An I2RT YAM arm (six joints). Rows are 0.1 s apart.
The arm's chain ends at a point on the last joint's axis. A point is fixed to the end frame.
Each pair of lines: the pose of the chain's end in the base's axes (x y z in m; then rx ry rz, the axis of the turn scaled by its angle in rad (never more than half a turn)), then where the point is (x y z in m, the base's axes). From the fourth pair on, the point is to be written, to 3 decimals.
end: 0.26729 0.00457 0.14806 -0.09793 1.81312 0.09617
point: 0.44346 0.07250 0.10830
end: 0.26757 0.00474 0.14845 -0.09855 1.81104 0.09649
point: 0.44378 0.07278 0.10905
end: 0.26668 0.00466 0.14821 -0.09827 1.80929 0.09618
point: 0.44298 0.07264 0.10912
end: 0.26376 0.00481 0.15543 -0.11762 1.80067 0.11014
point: 0.439 0.076 0.118
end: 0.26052 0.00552 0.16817 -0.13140 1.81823 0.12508
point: 0.434 0.080 0.127
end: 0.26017 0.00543 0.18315 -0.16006 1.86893 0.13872
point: 0.429 0.084 0.133
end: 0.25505 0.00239 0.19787 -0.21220 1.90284 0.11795
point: 0.420 0.083 0.139
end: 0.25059 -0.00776 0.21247 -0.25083 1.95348 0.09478
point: 0.412 0.072 0.142
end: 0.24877 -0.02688 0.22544 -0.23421 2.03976 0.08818
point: 0.405 0.049 0.141
